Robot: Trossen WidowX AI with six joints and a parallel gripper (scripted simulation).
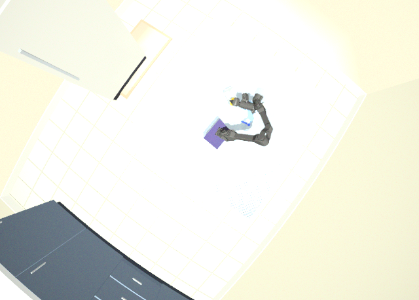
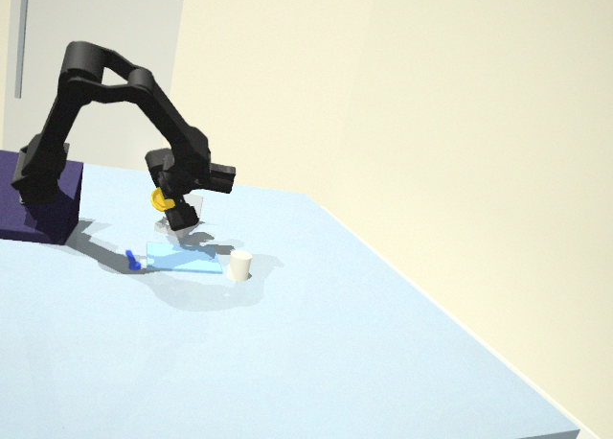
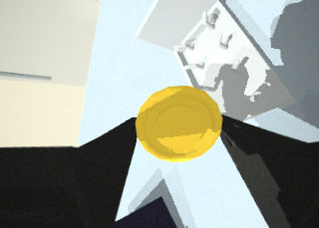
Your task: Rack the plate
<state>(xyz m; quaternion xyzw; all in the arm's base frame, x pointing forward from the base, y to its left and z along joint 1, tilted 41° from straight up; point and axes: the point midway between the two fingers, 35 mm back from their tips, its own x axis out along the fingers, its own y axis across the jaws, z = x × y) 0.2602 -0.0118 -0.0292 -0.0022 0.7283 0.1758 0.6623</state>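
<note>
The dish rack lies 50 mm below my gripper tip, 50 mm ahead of it and 20 mm to the left of it. Round my gripper tip: blue spoon (200 mm to the right, 80 mm behind, 70 mm below); then yellow plate (10 mm to the right); then light blue mat (170 mm to the right, 70 mm below, 30 mm ahead).
</note>
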